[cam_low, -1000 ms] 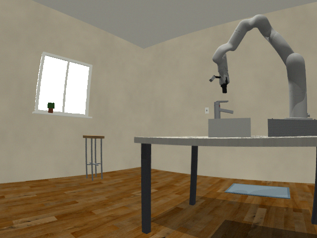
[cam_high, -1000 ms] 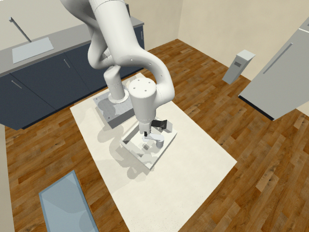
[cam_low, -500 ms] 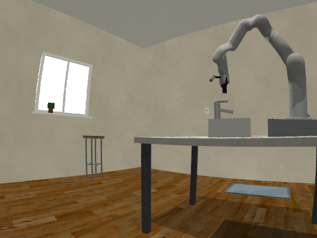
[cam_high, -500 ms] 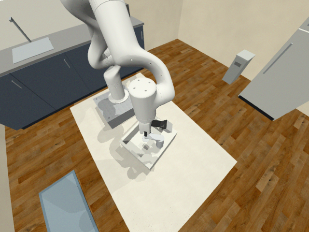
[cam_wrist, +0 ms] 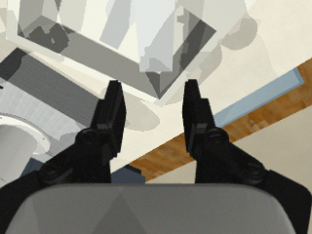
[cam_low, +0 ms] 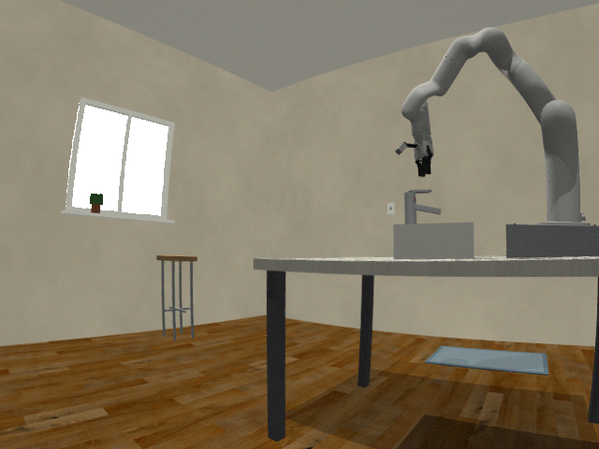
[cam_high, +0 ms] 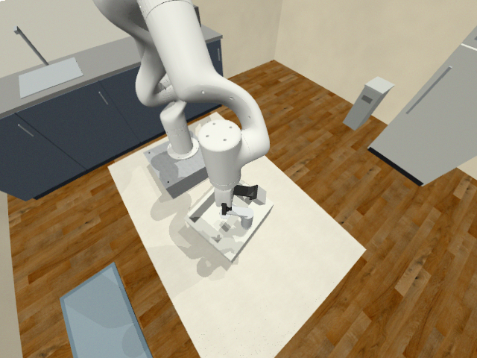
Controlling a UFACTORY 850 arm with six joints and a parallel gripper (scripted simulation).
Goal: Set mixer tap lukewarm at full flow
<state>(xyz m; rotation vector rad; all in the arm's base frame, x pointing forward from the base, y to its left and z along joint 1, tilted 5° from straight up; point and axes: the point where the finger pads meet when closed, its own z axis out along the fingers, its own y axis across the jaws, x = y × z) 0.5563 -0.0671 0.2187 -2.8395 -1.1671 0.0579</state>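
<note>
The grey lever is 90 mm below my hand, 20 mm to the left of it and 20 mm ahead of it. From my hand the other things lie so: grey mixer tap (140 mm below, 40 mm ahead, 30 mm to the left); then sink basin (320 mm below, 60 mm behind, 30 mm to the left).
</note>
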